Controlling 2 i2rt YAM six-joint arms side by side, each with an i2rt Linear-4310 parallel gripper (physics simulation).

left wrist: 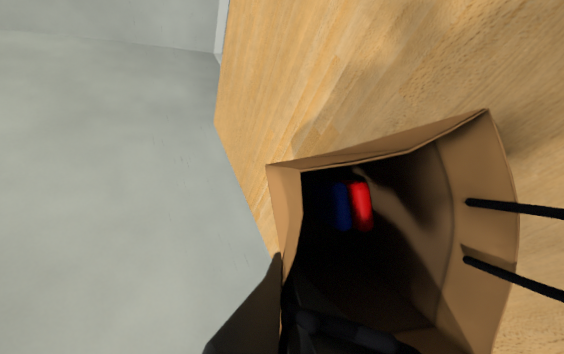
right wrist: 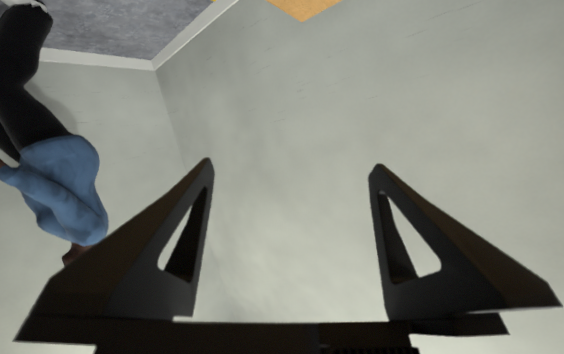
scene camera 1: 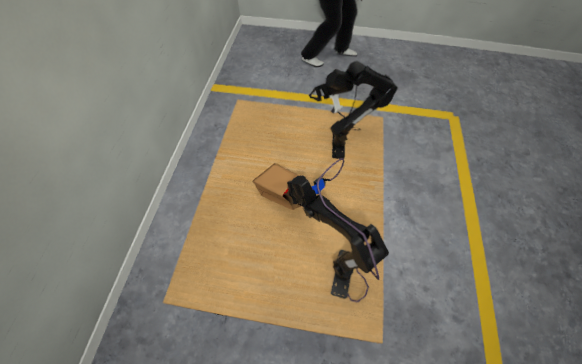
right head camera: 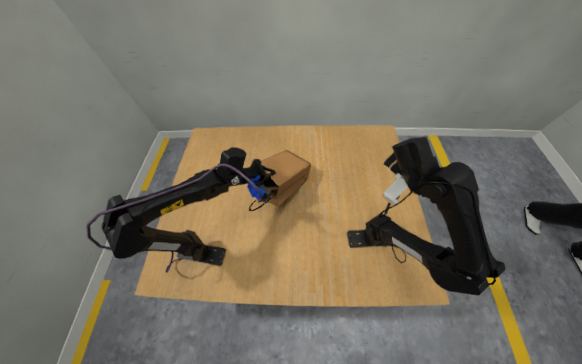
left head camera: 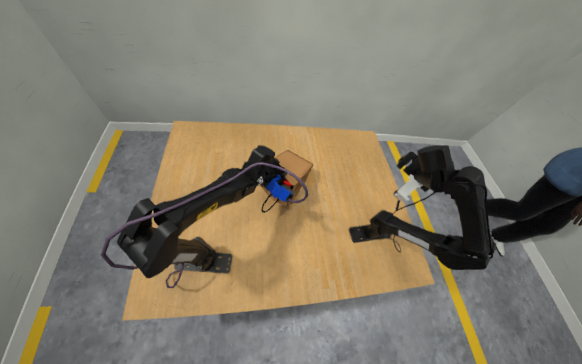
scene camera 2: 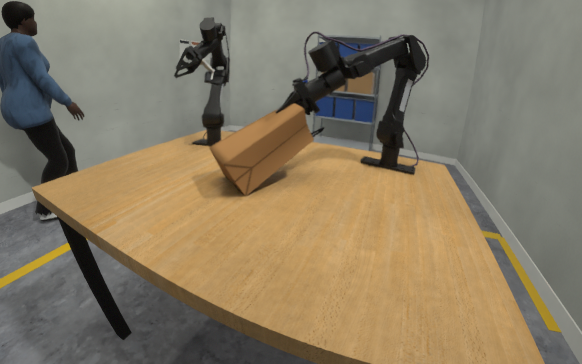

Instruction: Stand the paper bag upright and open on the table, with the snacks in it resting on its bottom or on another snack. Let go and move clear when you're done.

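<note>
The brown paper bag (left head camera: 297, 164) (right head camera: 287, 167) (scene camera 1: 275, 180) (scene camera 2: 265, 145) (left wrist: 480, 170) is tilted on the table (scene camera 2: 350, 250). Its bottom edge rests on the wood and its open mouth is raised toward the left arm. A red snack (left wrist: 362, 206) and a dark blue snack (left wrist: 342, 206) lie side by side deep inside; how they rest is unclear. My left gripper (scene camera 2: 281, 108) is shut on the bag's upper wall at the mouth; its fingertips are partly hidden in the left wrist view. My right gripper (right wrist: 293, 167) (scene camera 2: 179, 71) is open and empty, raised far from the bag.
Two black strands (left wrist: 492, 205) cross the bag's lower rim. A person in blue (scene camera 2: 25, 85) (left head camera: 565, 172) stands beyond the right arm's side of the table. A shelf rack (scene camera 2: 376, 131) with blue and orange bins stands behind the left arm in scene camera 2.
</note>
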